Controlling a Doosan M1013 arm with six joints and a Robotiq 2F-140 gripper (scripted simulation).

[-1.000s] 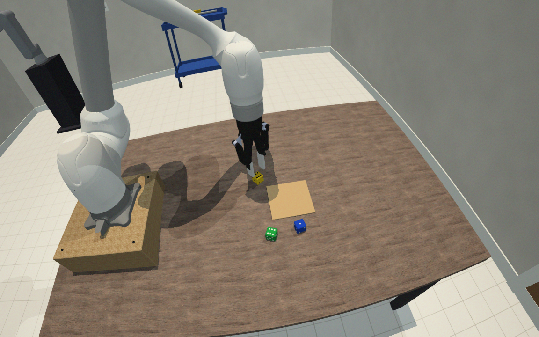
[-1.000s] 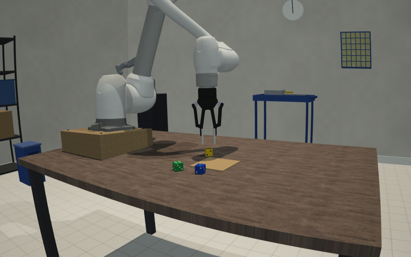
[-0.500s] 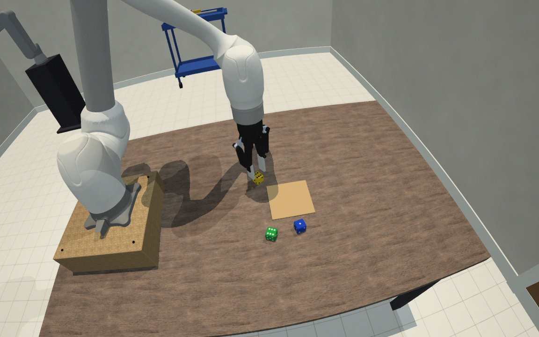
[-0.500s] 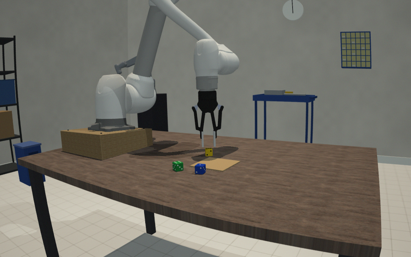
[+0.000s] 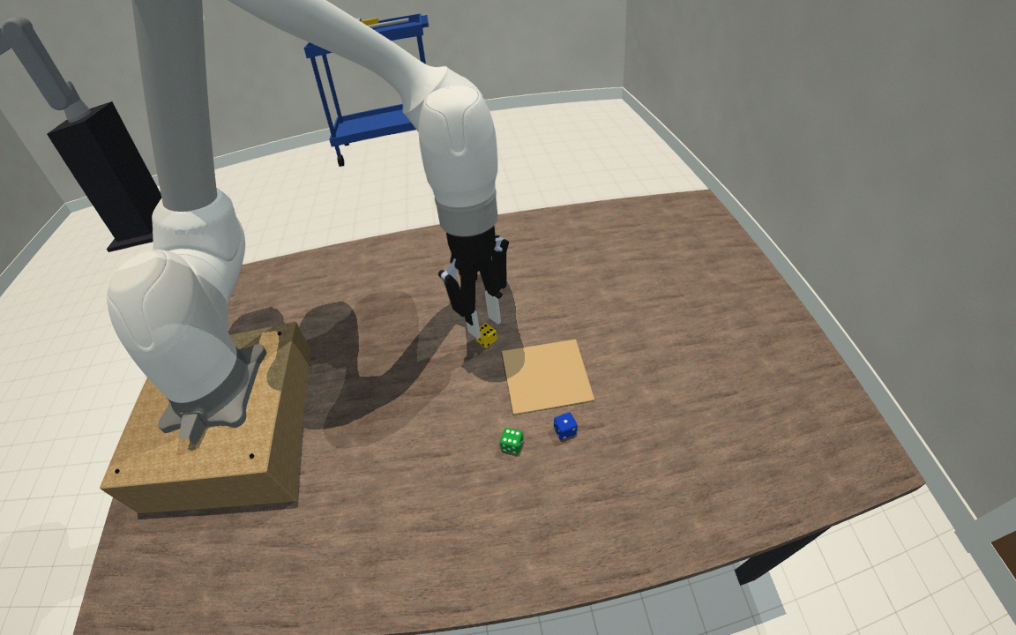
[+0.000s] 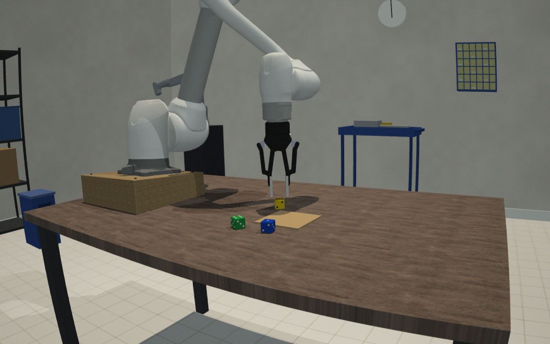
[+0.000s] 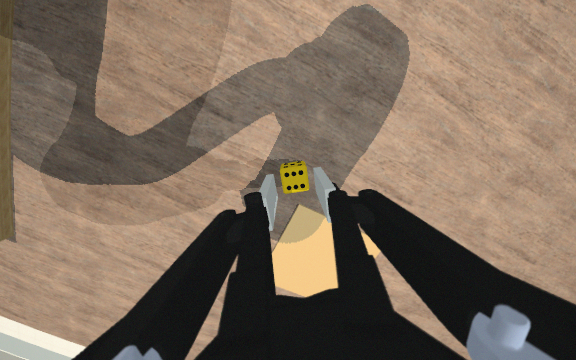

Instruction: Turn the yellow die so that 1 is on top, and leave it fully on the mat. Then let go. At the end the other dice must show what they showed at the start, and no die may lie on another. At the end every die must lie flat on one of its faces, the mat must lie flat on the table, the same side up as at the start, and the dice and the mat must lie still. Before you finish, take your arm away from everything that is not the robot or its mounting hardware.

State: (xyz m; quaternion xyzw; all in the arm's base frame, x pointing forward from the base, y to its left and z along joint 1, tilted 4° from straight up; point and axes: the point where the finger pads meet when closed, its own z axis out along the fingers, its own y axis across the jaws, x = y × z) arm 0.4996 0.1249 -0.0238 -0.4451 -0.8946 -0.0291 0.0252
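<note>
Right now my hand is 6 cm above the yellow die. The rest, counted from my hand: mat 10 cm to the right, 10 cm ahead, 7 cm below; green die 23 cm to the right, 6 cm below, 2 cm ahead; blue die 22 cm to the right, 11 cm ahead, 6 cm below.
</note>
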